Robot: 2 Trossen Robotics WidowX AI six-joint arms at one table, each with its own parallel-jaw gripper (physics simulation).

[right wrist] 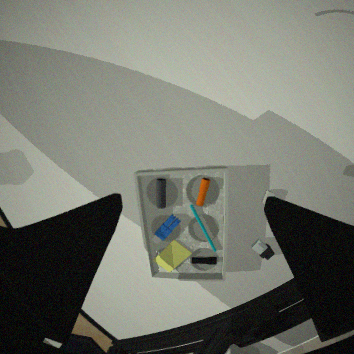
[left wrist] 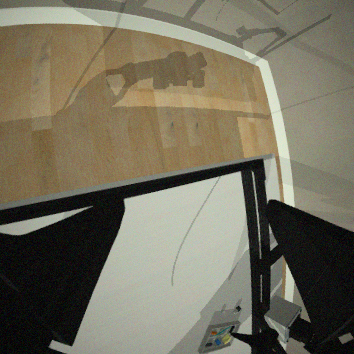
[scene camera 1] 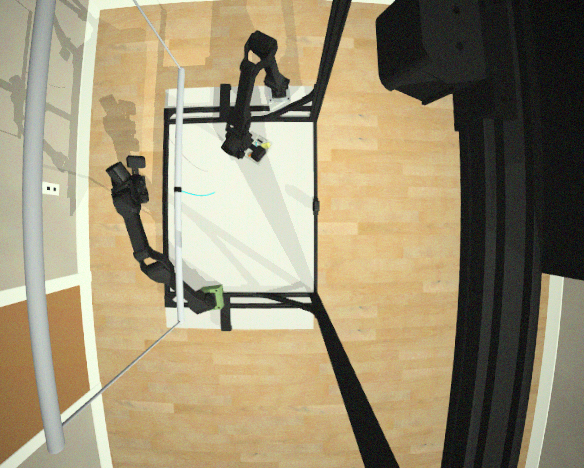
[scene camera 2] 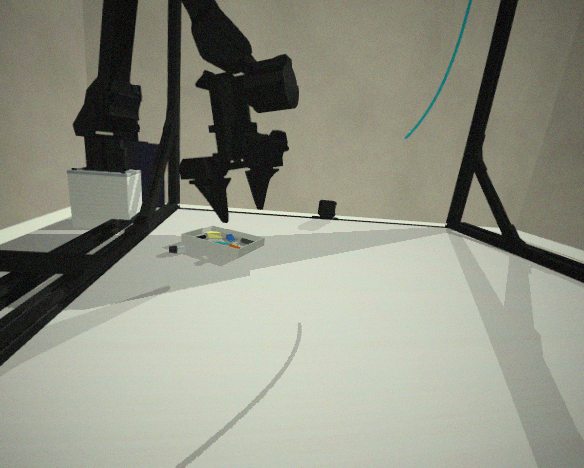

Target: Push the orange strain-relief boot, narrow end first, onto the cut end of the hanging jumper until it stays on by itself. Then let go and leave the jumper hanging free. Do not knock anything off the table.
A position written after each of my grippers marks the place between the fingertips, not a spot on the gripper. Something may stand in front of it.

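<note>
A grey parts tray (scene camera 2: 190, 237) is in view; the right wrist view also shows the tray (right wrist: 182, 185). My right gripper (scene camera 2: 244, 215), likewise visible in the right wrist view as the gripper (right wrist: 194, 202), is open and holds nothing. My left gripper (left wrist: 196, 205) is open and empty.
</note>
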